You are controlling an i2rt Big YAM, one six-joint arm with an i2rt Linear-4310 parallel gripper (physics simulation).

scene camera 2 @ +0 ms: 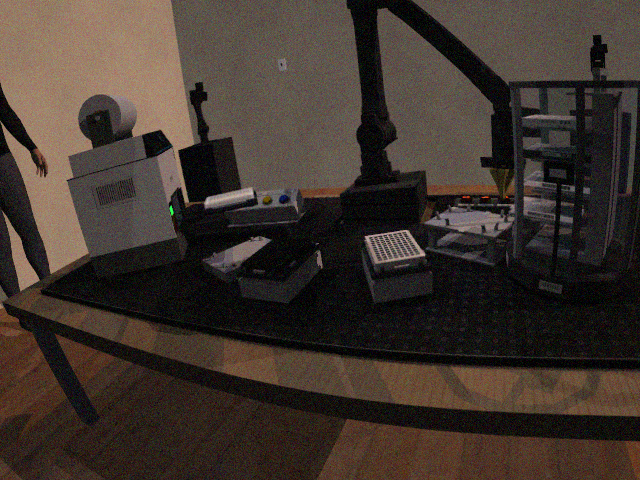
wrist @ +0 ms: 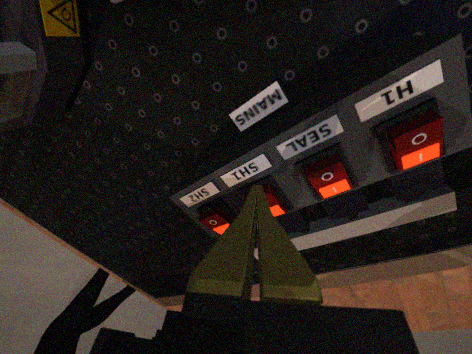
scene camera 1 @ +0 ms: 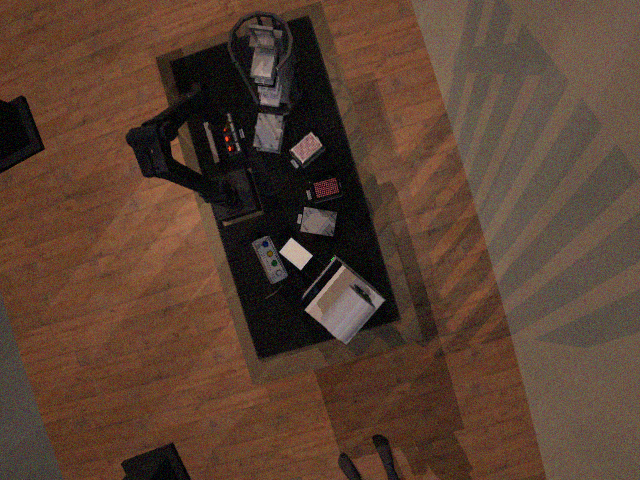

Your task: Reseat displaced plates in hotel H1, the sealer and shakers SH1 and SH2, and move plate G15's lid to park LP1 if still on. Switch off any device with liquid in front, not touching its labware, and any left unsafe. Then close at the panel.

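Seen in the pictures: gripper, between the fingertips: [scene camera 2: 503, 198] [wrist: 256, 190] [scene camera 1: 229, 127]; arm's base, origin of its link: [scene camera 2: 378, 181] [scene camera 1: 230, 199].
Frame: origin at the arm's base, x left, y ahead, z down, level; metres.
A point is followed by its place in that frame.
My gripper [scene camera 2: 503, 196] {y 0.124, x 0.328, z 0.027 m} [wrist: 256, 190] {y 0.124, x 0.328, z 0.027 m} is shut and empty, its tips over the SH1 rocker [wrist: 276, 202] {y 0.105, x 0.325, z 0.030 m} of the mains strip, partly hiding it; contact cannot be told. The SH2 rocker [wrist: 215, 222] {y 0.117, x 0.382, z 0.028 m}, SEAL rocker [wrist: 330, 177] {y 0.105, x 0.283, z 0.028 m} and H1 rocker [wrist: 419, 142] {y 0.098, x 0.235, z 0.029 m} glow orange at the "I" end, as does SH1. The hotel [scene camera 2: 515, 170] {y 0.431, x 0.295, z -0.112 m} holds several plates. One shaker [scene camera 1: 294, 163] {y 0.343, x 0.055, z 0.078 m} [scene camera 2: 398, 285] {y 0.498, x 0.093, z 0.051 m} bears a white well plate [scene camera 1: 306, 147] {y 0.425, x 0.080, z 0.013 m} [scene camera 2: 395, 246] {y 0.427, x 0.084, z 0.013 m}. Another shaker [scene camera 2: 279, 286] {y 0.511, x -0.105, z 0.044 m} bears a dark plate with red wells [scene camera 1: 326, 188] {y 0.434, x -0.134, z 0.011 m}. The sealer [scene camera 1: 346, 304] {y 0.319, x -0.560, z -0.365 m} [scene camera 2: 129, 206] {y 0.390, x -0.520, z -0.092 m} shows a green light. G15 and liquid cannot be made out.
A clear pegged stand [scene camera 1: 268, 132] {y 0.290, x 0.223, z 0.020 m} [scene camera 2: 470, 222] {y 0.304, x 0.227, z 0.020 m} stands beside the hotel. A low grey plate nest [scene camera 1: 317, 221] {y 0.333, x -0.255, z 0.055 m} [scene camera 2: 237, 255] {y 0.352, x -0.268, z 0.055 m} lies near the shakers. The button panel [scene camera 1: 269, 259] {y 0.054, x -0.331, z 0.012 m} [scene camera 2: 266, 209] {y 0.084, x -0.306, z 0.036 m} has a white block [scene camera 1: 296, 253] {y 0.191, x -0.355, z -0.040 m} [scene camera 2: 230, 198] {y 0.219, x -0.334, z -0.040 m} near it. A yellow warning label [wrist: 60, 19] {y 0.296, x 0.358, z 0.056 m} shows beyond the strip.
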